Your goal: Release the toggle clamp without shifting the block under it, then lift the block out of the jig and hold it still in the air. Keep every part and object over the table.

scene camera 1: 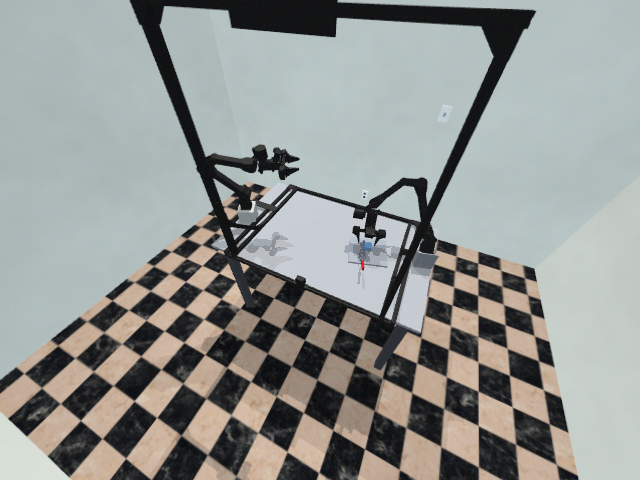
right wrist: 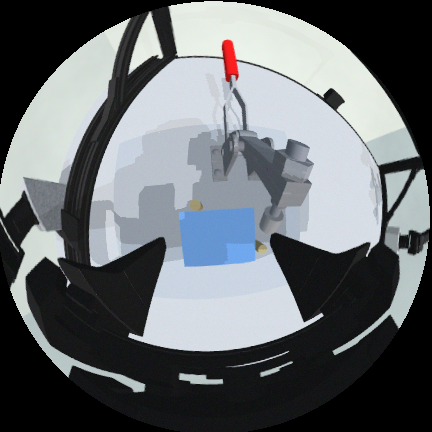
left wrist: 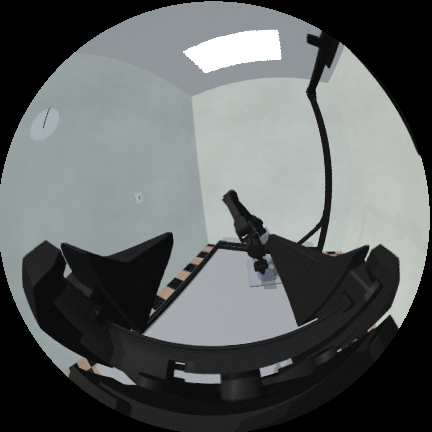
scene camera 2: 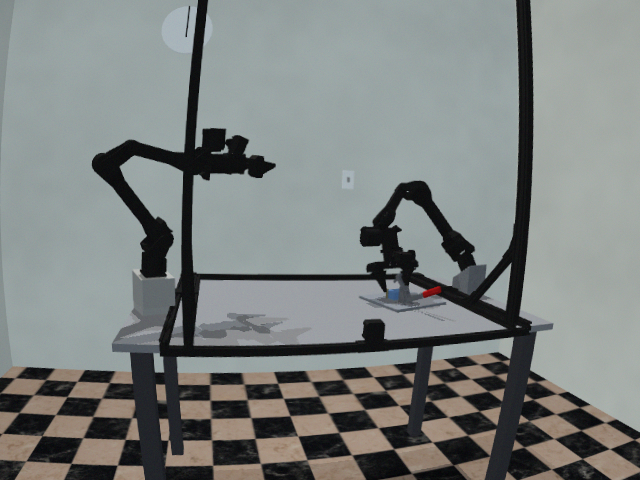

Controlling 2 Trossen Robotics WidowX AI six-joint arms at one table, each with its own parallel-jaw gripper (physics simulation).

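Seen in the pictures: left gripper, between the fingertips: [scene camera 1: 299,163] [left wrist: 221,238] [scene camera 2: 267,164]; right gripper, between the fingertips: [scene camera 1: 366,244] [right wrist: 219,240] [scene camera 2: 396,291]; left arm's base, origin of its link: [scene camera 1: 246,206] [scene camera 2: 153,273]; right arm's base, origin of its link: [scene camera 1: 426,252] [left wrist: 262,232] [scene camera 2: 469,270].
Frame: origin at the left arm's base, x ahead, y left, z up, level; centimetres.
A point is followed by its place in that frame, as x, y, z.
The blue block [scene camera 1: 368,246] {74.7, -27.3, -7.3} [scene camera 2: 392,294] {70.7, -26.9, -8.0} [right wrist: 217,237] {73.9, -26.1, -7.3} sits flat on the pale jig plate [scene camera 2: 368,298] {65.1, -21.3, -9.8} [right wrist: 215,285] {75.3, -20.2, -9.8} beside two tan pins [right wrist: 195,205] {74.9, -28.8, -6.6} [right wrist: 261,248] {70.8, -24.5, -6.6}. The grey toggle clamp [scene camera 2: 403,295] {68.9, -33.0, -6.9} [right wrist: 265,165] {71.4, -29.5, -2.3} has its red handle [scene camera 1: 362,265] {67.8, -45.2, -2.1} [scene camera 2: 431,291] {67.7, -44.5, -3.2} [right wrist: 229,60] {68.8, -42.6, -3.3} reaching away from the block. Its arm and pad appear beside the block's upper right corner in the right wrist view; contact cannot be told. My right gripper [scene camera 1: 367,243] {73.8, -25.7, -7.5} [scene camera 2: 394,287] {73.8, -25.7, -7.5} [right wrist: 219,240] {73.8, -25.7, -7.5} is open, pointing down, fingers either side of the block. My left gripper [scene camera 1: 298,164] {35.0, -4.5, 32.2} [scene camera 2: 273,165] {35.0, -4.5, 32.2} [left wrist: 221,238] {35.0, -4.5, 32.2} is open, high over the table's left part.
The black frame has a low rail [scene camera 2: 279,350] {15.6, -41.4, -11.6} around the table [scene camera 2: 289,315] {32.8, -21.7, -10.6} and tall posts [scene camera 2: 523,155] {74.0, -68.6, 37.8} [scene camera 1: 467,136] {74.7, -70.3, 74.6}. A small black box [scene camera 1: 300,281] {36.0, -52.3, -6.1} [scene camera 2: 373,330] {34.9, -51.8, -7.1} is on the front rail. The clamp stands close to the right gripper's fingers.
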